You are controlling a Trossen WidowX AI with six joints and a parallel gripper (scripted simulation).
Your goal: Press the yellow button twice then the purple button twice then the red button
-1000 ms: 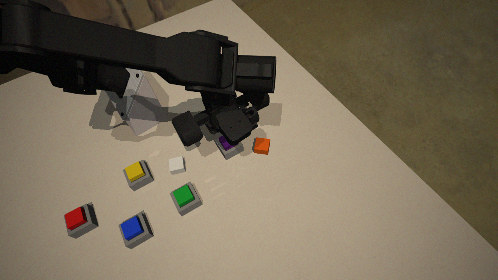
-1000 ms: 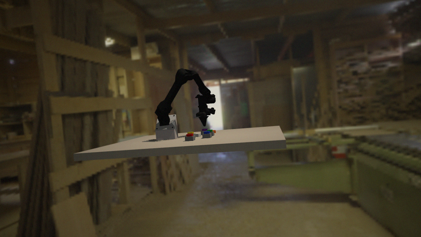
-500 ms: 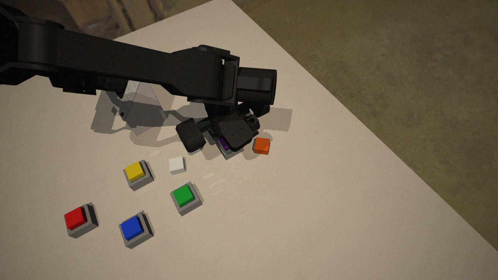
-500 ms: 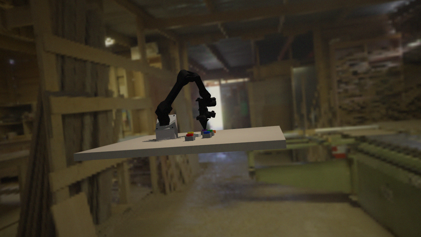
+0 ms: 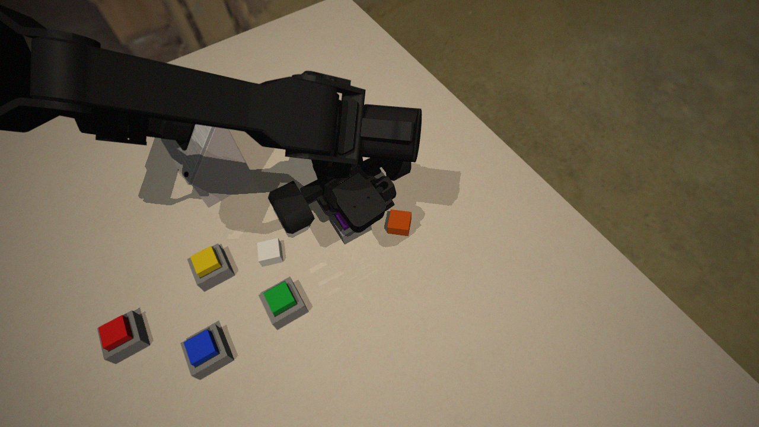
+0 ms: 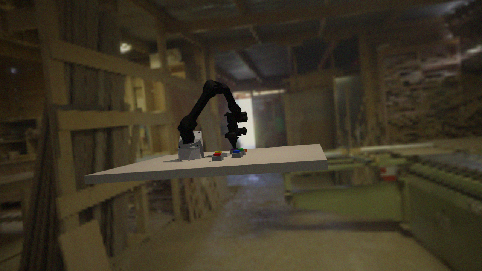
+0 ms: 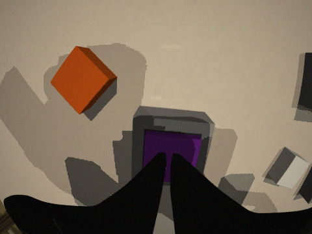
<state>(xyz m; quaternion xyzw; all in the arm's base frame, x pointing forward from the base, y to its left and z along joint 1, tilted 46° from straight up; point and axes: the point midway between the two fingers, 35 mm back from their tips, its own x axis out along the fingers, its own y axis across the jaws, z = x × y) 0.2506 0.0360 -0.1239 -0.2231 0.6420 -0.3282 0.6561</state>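
Right now my gripper tip is 1 cm above the purple button. Round my gripper tip: green button 15 cm to the right, 4 cm ahead; then orange block 6 cm to the left, 5 cm ahead, 2 cm below; then white block 12 cm to the right, 4 cm behind, 2 cm below.
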